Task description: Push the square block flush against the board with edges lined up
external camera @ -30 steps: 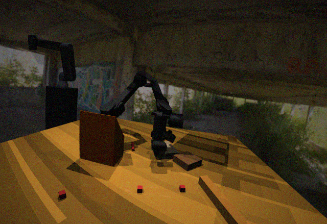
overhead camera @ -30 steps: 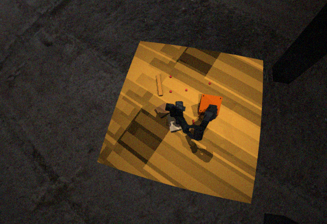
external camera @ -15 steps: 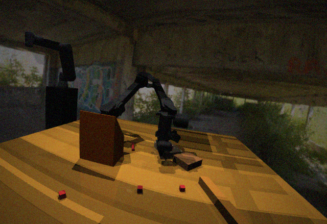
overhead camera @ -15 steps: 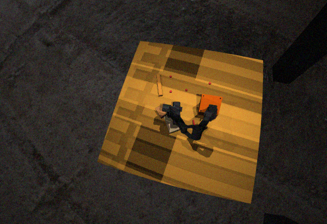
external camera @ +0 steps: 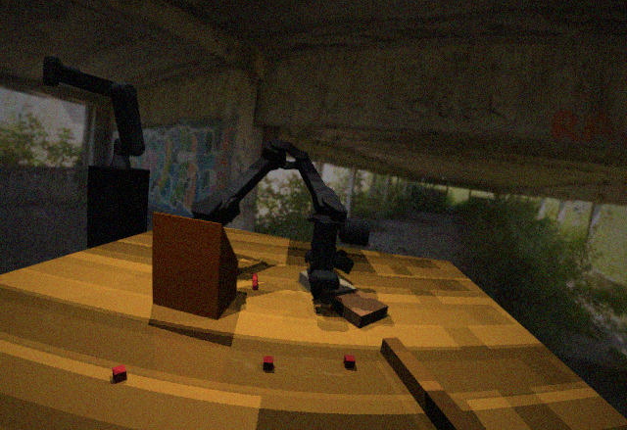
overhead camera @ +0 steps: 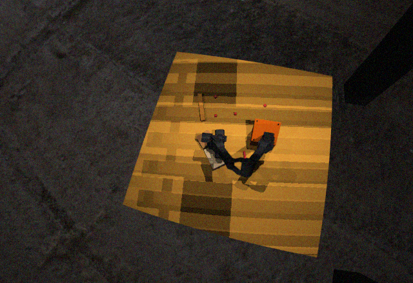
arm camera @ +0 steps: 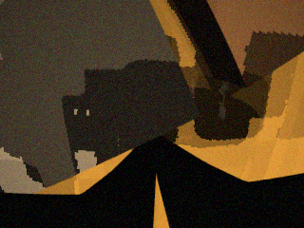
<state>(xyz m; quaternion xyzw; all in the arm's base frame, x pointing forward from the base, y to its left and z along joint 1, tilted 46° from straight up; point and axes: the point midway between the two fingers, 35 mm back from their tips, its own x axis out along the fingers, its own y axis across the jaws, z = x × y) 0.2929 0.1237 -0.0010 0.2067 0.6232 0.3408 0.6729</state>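
Now: gripper tip 11 cm short of the flat brown square block, 3 cm to the left of it and 1 cm below it. Also, from my gripper tip: red peg: 17 cm behind, 4 cm to the left.
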